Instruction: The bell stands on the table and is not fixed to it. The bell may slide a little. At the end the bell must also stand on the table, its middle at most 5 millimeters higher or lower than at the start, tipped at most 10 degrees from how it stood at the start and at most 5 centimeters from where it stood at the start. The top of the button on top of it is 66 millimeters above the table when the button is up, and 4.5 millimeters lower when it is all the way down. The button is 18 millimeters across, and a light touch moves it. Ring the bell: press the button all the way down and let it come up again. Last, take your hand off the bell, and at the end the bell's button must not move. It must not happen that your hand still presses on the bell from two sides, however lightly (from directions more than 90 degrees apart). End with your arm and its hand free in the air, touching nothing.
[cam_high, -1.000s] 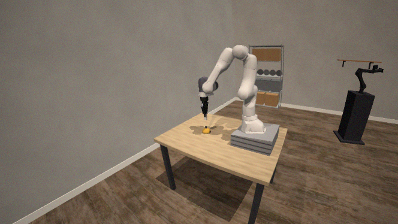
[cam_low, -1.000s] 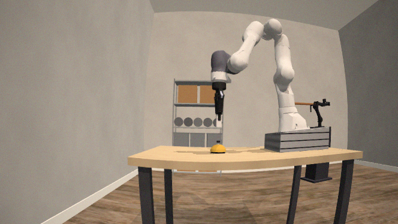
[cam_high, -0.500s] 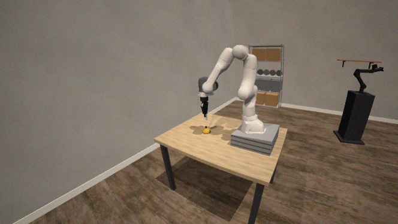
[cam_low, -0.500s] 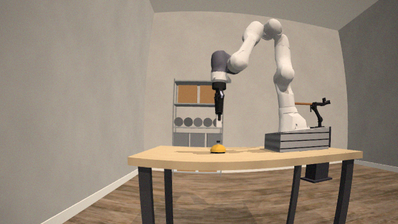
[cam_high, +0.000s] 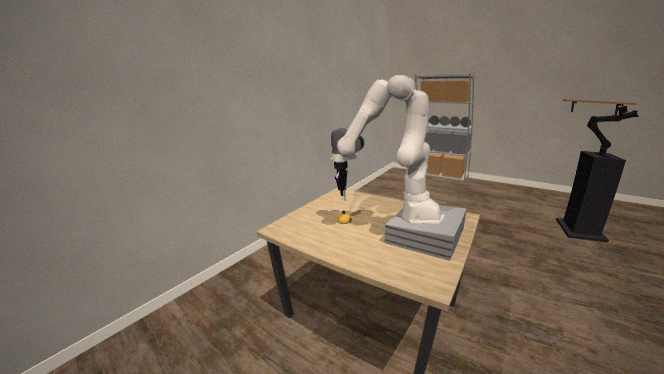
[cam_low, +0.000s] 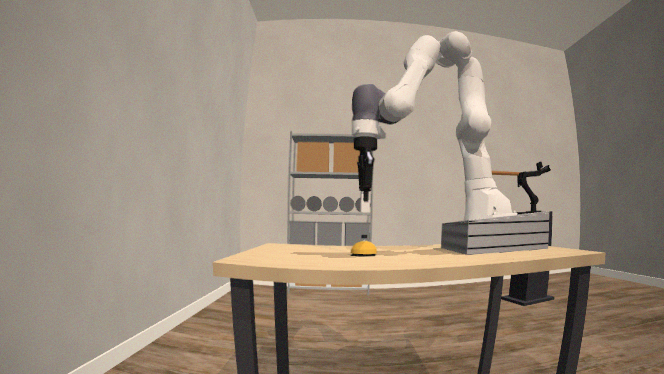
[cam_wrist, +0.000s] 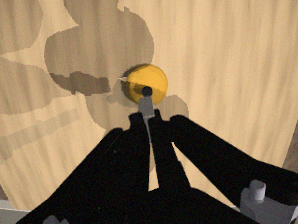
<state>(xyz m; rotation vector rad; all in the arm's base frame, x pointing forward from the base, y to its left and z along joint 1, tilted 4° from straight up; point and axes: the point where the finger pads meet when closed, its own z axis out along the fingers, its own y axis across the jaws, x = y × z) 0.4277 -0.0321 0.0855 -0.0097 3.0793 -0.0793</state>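
Right now my hand is 110 mm above the button. Round my hand: yellow dome bell (130 mm below).
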